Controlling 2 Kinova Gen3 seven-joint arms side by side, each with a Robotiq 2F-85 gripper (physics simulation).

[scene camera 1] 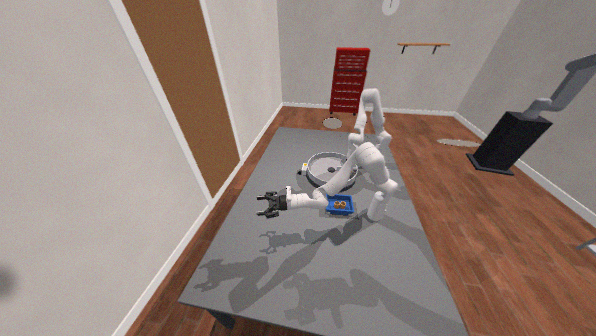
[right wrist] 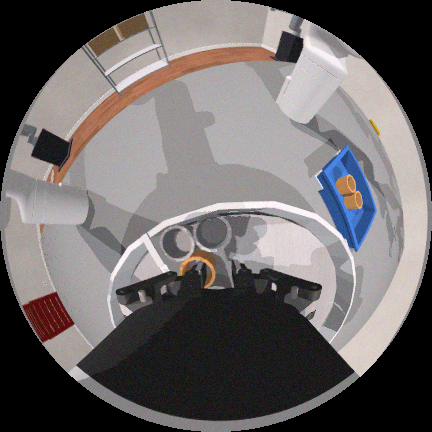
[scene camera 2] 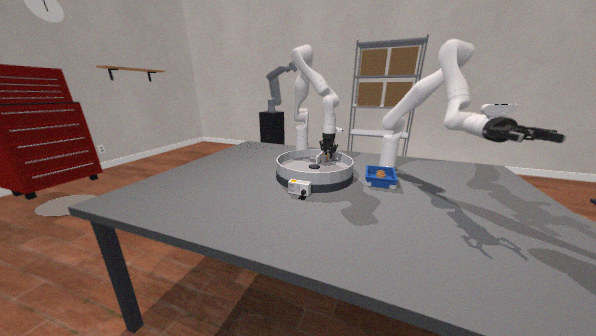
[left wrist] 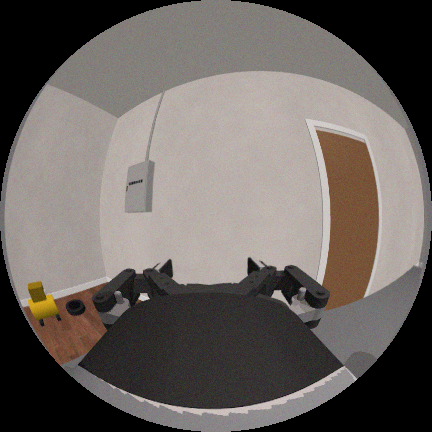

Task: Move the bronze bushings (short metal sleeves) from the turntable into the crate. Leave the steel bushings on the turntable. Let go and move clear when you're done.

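Seen in the pictures: left gripper, between the fingertips: [scene camera 1: 256, 205] [scene camera 2: 542, 138] [left wrist: 209, 266]; right gripper, between the fingertips: [right wrist: 218, 267] [scene camera 2: 327, 158]; left arm's base, origin of its link: [scene camera 1: 374, 215] [right wrist: 294, 109]; right arm's base, origin of its link: [right wrist: 80, 206].
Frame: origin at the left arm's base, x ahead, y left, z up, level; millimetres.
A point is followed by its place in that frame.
The turntable [scene camera 1: 311, 182] {z 20, x 423, y -305 mm} [scene camera 2: 287, 175] {z 65, x 430, y -536 mm} [right wrist: 245, 205] {z 101, x 85, y -300 mm} holds a bronze bushing [scene camera 2: 326, 157] [right wrist: 190, 261] and two visible steel bushings [right wrist: 164, 240] {z 84, x 57, y -388 mm} [right wrist: 195, 235] {z 91, x 75, y -356 mm} beside it. My right gripper [scene camera 2: 328, 154] {z 69, x 121, y -365 mm} [right wrist: 218, 267] {z 69, x 121, y -365 mm} is partly open, down at the bronze bushing; one fingertip overlaps its opening. A grey shape between the fingers is partly hidden; I cannot tell what it is. Two bronze bushings [right wrist: 341, 184] {z 25, x 197, y -84 mm} [right wrist: 349, 200] {z 26, x 239, y -86 mm} lie in the blue crate [scene camera 1: 351, 199] {z 42, x 141, y -107 mm} [scene camera 2: 381, 184] {z 16, x 326, y -76 mm} [right wrist: 334, 210] {z 19, x 219, y -142 mm}. My left gripper [scene camera 1: 259, 206] {z 348, x 727, y 211 mm} [left wrist: 209, 266] {z 348, x 727, y 211 mm} is open and empty, high above the table.
A thin divider [right wrist: 156, 252] {z 102, x 63, y -396 mm} stands inside the turntable beside the steel bushings. A small white control box [scene camera 2: 299, 188] {z 33, x 498, y -461 mm} is at the turntable's outer wall. The left arm [scene camera 2: 415, 97] {z 425, x 153, y 52 mm} reaches out near the crate in scene camera 2. A red tool cabinet [scene camera 2: 45, 135] stands beyond the table [scene camera 2: 240, 220] {z 0, x 753, y -636 mm}.
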